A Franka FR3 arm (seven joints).
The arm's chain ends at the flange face. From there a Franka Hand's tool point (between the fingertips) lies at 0.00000 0.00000 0.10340 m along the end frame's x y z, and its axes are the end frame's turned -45 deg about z.
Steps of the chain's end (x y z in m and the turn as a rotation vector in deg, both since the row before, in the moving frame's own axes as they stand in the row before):
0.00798, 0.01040, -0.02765, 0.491, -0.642, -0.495
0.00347, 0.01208, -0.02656, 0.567, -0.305, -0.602
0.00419, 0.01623, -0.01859, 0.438, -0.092, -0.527
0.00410, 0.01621, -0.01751, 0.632, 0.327, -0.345
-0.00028, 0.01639, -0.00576, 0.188, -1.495, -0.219
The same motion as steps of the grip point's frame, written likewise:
-0.00191, 0.01155, -0.02766, 0.801, -0.107, -0.495
-0.00576, 0.00988, -0.02657, 0.617, 0.185, -0.602
-0.00808, 0.01376, -0.01859, 0.375, 0.245, -0.527
-0.00734, 0.01397, -0.01752, 0.216, 0.678, -0.345
-0.01346, 0.00925, -0.00580, 1.190, -0.924, -0.219

